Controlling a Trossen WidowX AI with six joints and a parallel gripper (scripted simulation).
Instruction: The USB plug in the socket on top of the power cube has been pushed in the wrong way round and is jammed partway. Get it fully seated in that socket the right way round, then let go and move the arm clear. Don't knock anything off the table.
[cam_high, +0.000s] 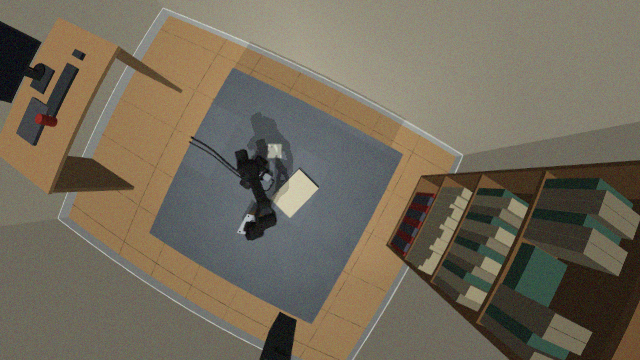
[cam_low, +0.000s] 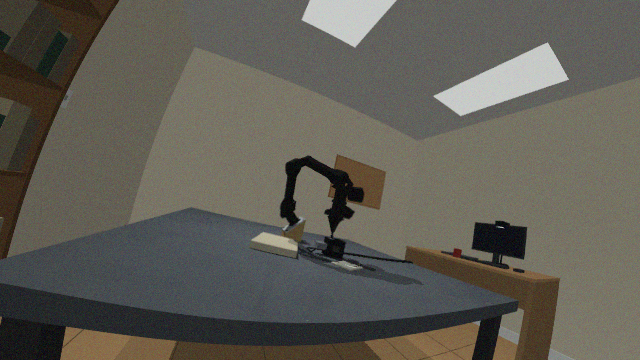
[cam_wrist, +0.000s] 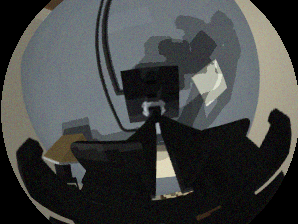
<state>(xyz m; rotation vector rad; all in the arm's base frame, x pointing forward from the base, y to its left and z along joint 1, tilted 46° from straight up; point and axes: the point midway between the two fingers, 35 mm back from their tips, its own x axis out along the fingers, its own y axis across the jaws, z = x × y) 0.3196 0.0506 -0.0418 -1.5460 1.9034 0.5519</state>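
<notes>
My gripper tip is 2 cm above the usb plug. Round my gripper tip: cream book 4 cm behind, 23 cm to the right, 9 cm below; then white card 16 cm ahead, 1 cm to the right, 10 cm below.
</notes>
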